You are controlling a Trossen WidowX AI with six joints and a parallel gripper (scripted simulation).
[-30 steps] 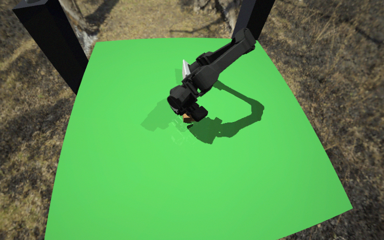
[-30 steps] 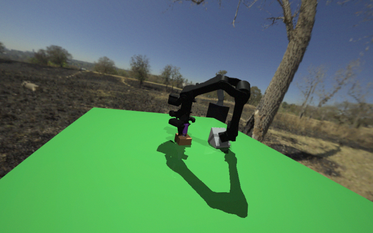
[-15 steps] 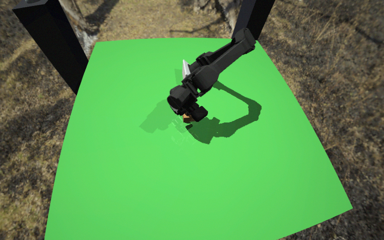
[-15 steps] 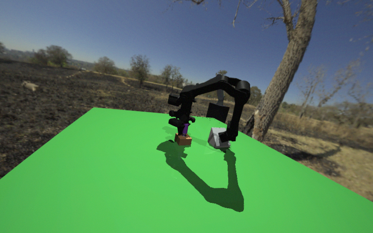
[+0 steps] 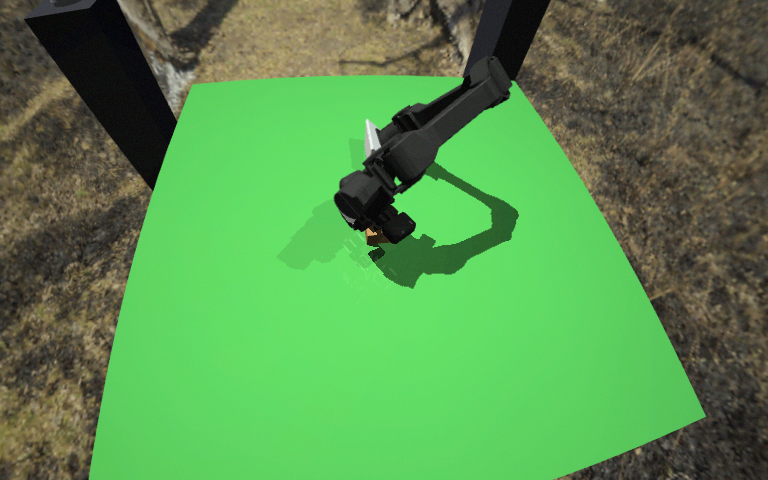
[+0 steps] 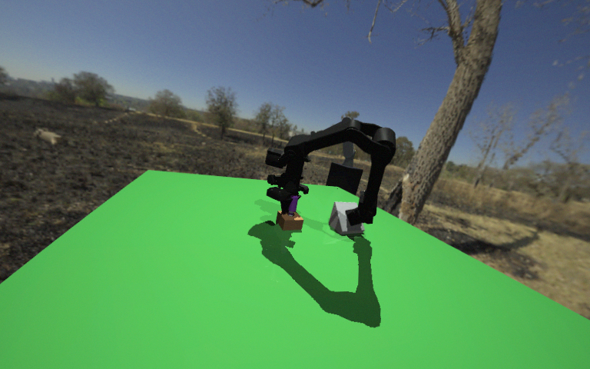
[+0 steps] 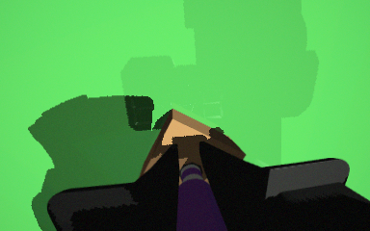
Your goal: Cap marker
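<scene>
The marker cap lies 10 mm behind my gripper tip, 20 mm to the left of it and 50 mm above it.
</scene>
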